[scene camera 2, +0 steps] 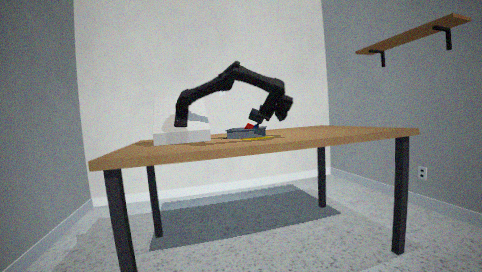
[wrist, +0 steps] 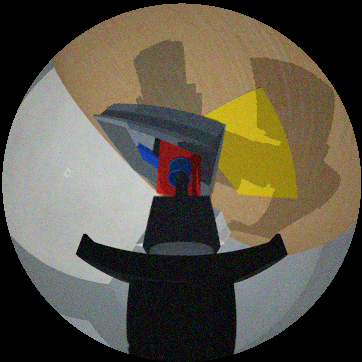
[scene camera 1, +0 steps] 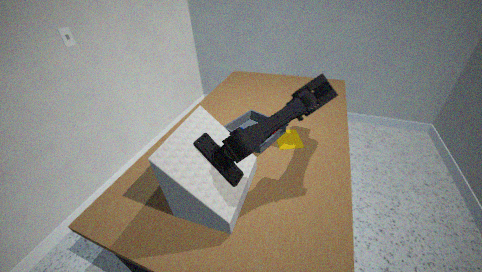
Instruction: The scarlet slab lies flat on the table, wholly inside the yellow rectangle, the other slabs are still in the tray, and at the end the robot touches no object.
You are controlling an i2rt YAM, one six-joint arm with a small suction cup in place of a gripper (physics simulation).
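Seen in the pictures: end effector, tool point: (scene camera 2: 254, 130) (wrist: 181, 162); arm's base, origin of the base link: (scene camera 2: 181, 114) (scene camera 1: 218, 160).
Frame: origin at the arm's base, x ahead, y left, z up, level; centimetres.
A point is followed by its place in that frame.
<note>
The scarlet slab (scene camera 2: 249, 126) {z -9.3, x 37.3, y -6.4 cm} (wrist: 165, 180) {z -9.1, x 38.7, y -5.4 cm} is tilted at the tray, its upper part showing above the rim in scene camera 2. My suction cup (scene camera 2: 256, 125) {z -11.9, x 39.9, y -6.9 cm} (wrist: 180, 167) is on its face and holds it; the slab's lower end is hidden in the wrist view. The grey tray (scene camera 2: 242, 134) {z -13.4, x 32.5, y -8.7 cm} (wrist: 165, 117) {z -13.4, x 46.1, y -6.5 cm} also holds a blue slab (wrist: 146, 154) {z -14.1, x 35.9, y 8.2 cm} and a black piece (wrist: 156, 146) {z -14.2, x 39.5, y 1.3 cm}, partly hidden behind the scarlet slab. The yellow rectangle (scene camera 1: 290, 140) {z -15.4, x 38.3, y -16.4 cm} (wrist: 255, 160) {z -15.4, x 39.7, y -15.9 cm} lies on the table beside the tray, partly in shadow. In scene camera 1 the arm hides the cup.
A white block with a sloping top (scene camera 1: 185, 160) {z 6.2, x -9.2, y 5.4 cm} (scene camera 2: 170, 138) {z -12.3, x -6.1, y -9.9 cm} stands on the wooden table (scene camera 1: 320, 215) {z -15.5, x 2.3, y -35.5 cm} (scene camera 2: 350, 134) {z -15.5, x 80.5, y -36.3 cm} near the arm's base. The tray's walls rise around the slabs. A wall shelf (scene camera 2: 410, 36) hangs well to the right of the arm in scene camera 2.
</note>
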